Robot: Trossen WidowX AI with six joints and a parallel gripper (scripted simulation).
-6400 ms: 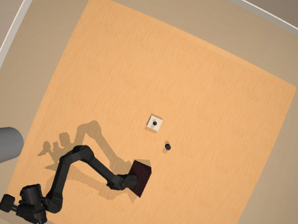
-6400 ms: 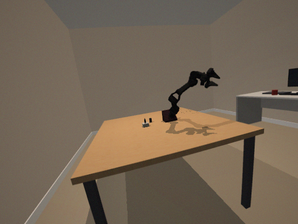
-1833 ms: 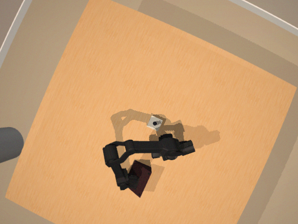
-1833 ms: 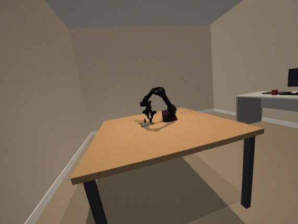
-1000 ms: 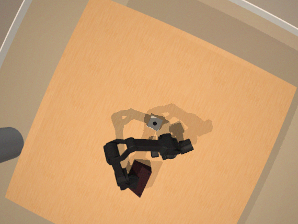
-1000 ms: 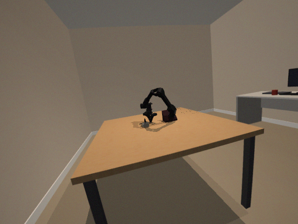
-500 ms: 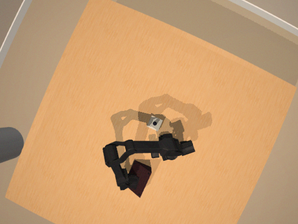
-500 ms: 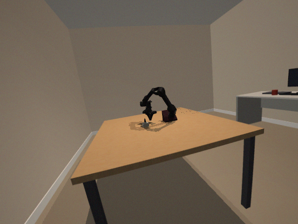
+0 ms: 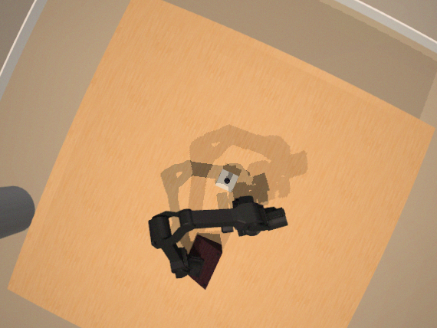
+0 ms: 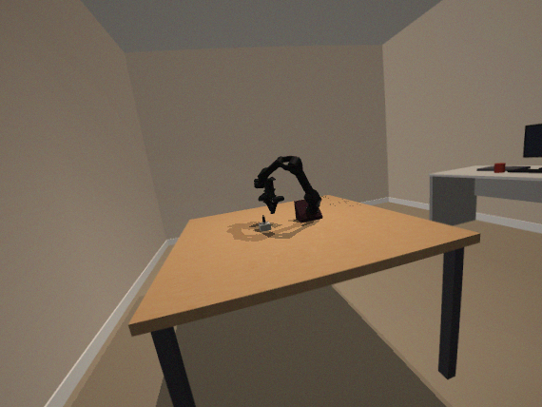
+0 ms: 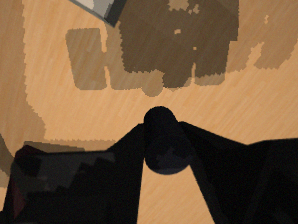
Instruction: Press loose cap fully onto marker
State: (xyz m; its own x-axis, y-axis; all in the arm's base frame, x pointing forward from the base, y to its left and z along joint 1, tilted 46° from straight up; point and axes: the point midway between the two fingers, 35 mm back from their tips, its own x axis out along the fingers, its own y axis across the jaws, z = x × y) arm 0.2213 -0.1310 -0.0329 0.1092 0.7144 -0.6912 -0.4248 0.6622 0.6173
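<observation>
Right now my gripper tip is 100 mm to the right of the holder block, 100 mm short of it and 50 mm above it. Also, from my gripper tip: dark cap (10 mm above).
</observation>
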